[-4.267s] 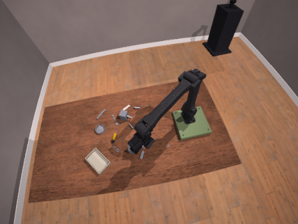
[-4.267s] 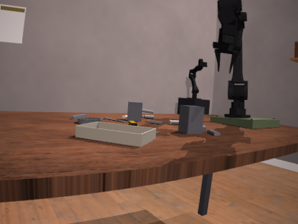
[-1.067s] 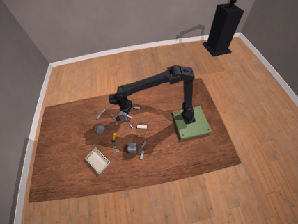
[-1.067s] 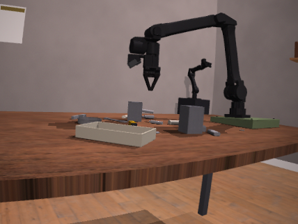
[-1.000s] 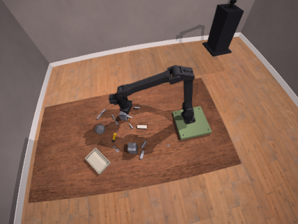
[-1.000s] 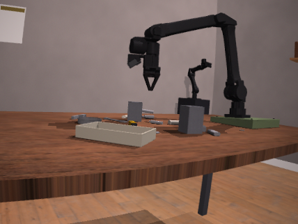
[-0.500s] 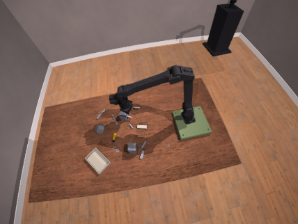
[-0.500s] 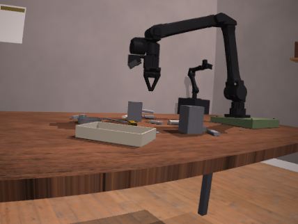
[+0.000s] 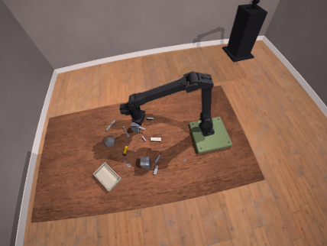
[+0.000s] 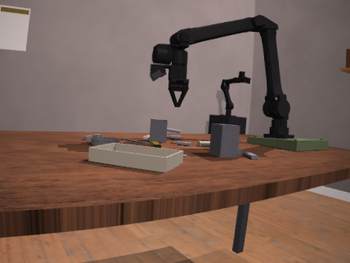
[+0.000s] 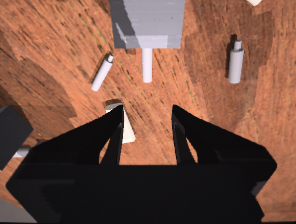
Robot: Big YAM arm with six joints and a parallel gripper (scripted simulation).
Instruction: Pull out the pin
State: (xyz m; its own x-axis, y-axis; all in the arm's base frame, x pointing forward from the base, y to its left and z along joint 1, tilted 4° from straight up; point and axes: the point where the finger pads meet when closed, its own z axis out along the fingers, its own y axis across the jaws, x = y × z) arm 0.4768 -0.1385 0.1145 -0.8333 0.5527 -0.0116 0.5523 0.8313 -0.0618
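My hand is 9 cm above the light grey pin, 2 cm short of it and 1 cm to the left of it. From my hand the other things lie so: white cylinder (13 cm below, 10 cm to the left, 7 cm behind); grey block (28 cm to the left, 9 cm below, 3 cm ahead); yellow-handled tool (17 cm ahead, 13 cm below, 12 cm to the left).
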